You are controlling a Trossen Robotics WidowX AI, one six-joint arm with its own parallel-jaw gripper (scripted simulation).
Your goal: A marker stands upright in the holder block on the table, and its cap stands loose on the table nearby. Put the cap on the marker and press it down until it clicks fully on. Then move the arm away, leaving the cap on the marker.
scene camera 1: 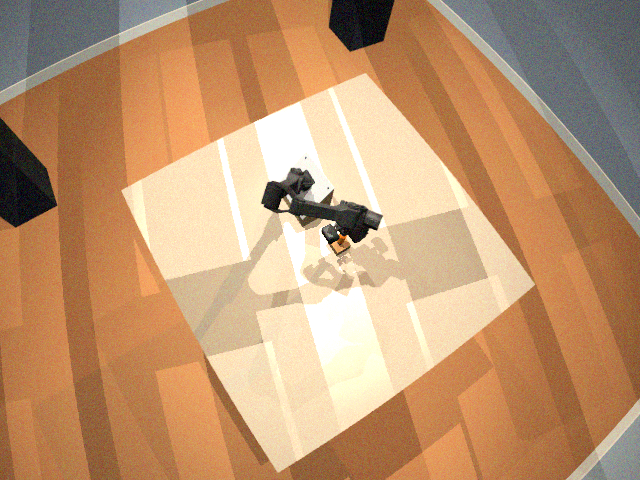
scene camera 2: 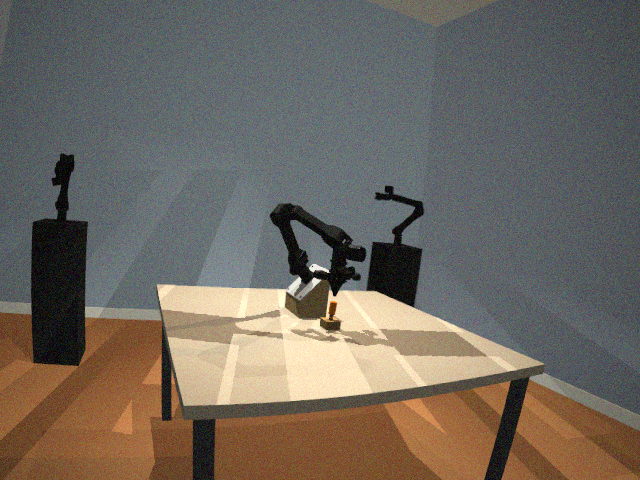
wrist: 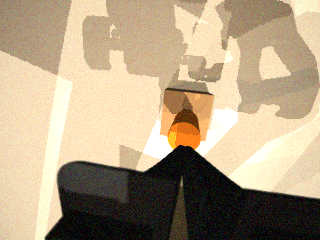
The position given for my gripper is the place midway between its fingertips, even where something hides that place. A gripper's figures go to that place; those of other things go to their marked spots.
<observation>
My gripper (wrist: pixel 183 151): 0.11 m from the lens. An orange cap (wrist: pixel 184 130) is 0.13 m from the lens.
</observation>
